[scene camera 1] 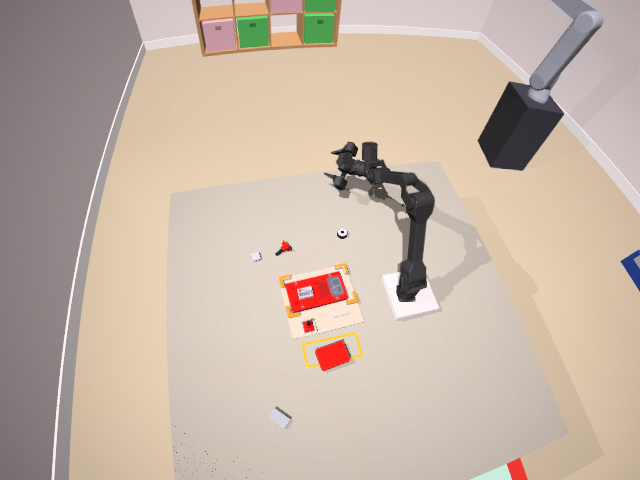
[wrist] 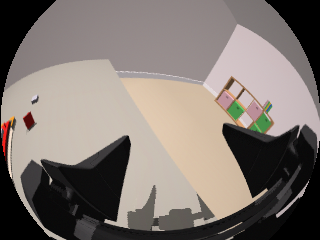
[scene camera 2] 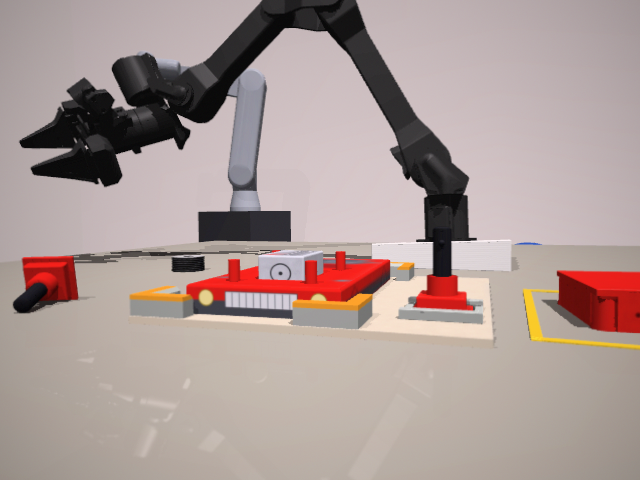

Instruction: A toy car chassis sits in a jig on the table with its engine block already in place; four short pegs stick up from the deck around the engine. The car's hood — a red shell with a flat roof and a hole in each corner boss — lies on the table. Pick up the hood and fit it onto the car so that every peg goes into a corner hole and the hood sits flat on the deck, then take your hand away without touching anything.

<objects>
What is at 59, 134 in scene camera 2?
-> The gripper.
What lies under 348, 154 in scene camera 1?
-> The gripper.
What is the gripper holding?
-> Nothing.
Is the gripper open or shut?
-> Open.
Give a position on a jig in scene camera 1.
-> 333, 316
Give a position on a grey engine block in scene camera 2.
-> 287, 264
</objects>
